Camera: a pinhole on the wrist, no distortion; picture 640 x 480 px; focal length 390.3 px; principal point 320.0 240.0 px. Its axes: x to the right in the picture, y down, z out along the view. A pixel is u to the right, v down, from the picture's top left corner.
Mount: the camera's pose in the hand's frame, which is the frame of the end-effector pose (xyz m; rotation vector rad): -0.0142 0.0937 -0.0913 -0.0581 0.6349 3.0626
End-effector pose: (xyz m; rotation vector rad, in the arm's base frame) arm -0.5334 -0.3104 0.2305 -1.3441 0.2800 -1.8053
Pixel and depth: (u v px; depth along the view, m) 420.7 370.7 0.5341
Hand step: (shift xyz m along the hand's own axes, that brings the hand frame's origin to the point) -0.1736 0.1427 0.4641
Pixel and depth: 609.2 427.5 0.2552
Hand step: -0.2143 0.0837 0.1840
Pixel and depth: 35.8 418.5 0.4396
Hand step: 0.2867 0.0823 0.4041
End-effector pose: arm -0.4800 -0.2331 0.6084 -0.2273 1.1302 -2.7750
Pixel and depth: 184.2 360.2 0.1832
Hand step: 0.0422 0.1144 0.1016
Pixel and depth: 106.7 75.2 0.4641
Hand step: 0.2276 0.4566 0.2663
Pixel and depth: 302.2 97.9 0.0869
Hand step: -0.0125 0.1573 -0.0240
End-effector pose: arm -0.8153 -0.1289 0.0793 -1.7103 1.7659 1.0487
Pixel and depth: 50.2 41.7 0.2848
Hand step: 0.1759 0.3386 0.1201
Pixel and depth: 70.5 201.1 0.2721
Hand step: 0.1510 0.2258 0.1542
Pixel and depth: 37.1 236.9 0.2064
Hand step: 0.1284 0.1764 0.1031
